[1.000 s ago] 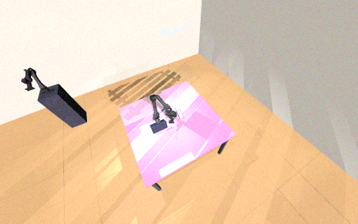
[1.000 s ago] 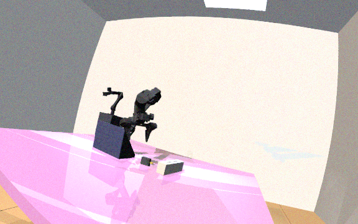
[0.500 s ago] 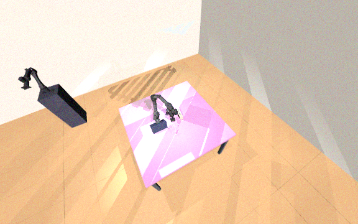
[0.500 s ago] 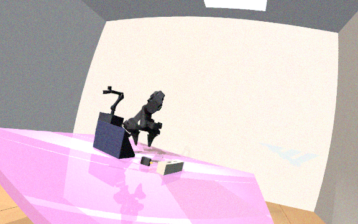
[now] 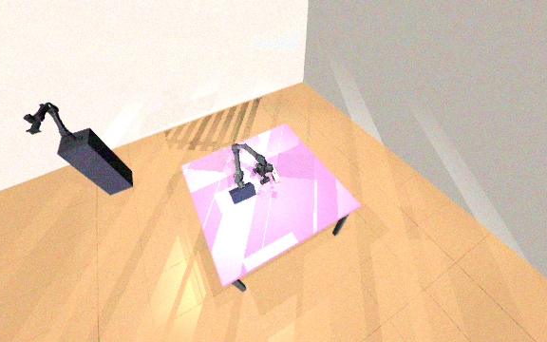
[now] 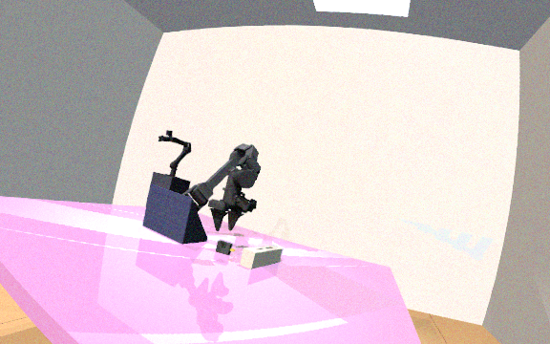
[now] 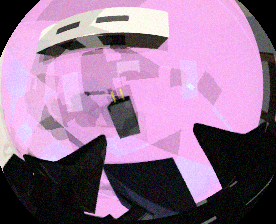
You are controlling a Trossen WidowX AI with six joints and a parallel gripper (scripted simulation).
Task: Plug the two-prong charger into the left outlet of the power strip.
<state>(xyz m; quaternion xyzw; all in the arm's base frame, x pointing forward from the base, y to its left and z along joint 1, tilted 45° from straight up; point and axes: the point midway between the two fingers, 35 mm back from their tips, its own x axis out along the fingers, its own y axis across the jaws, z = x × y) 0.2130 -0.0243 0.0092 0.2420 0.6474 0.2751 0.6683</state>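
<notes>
My gripper tip is 1 cm short of the two-prong charger, 3 cm to the right of it and 6 cm above it.
</notes>
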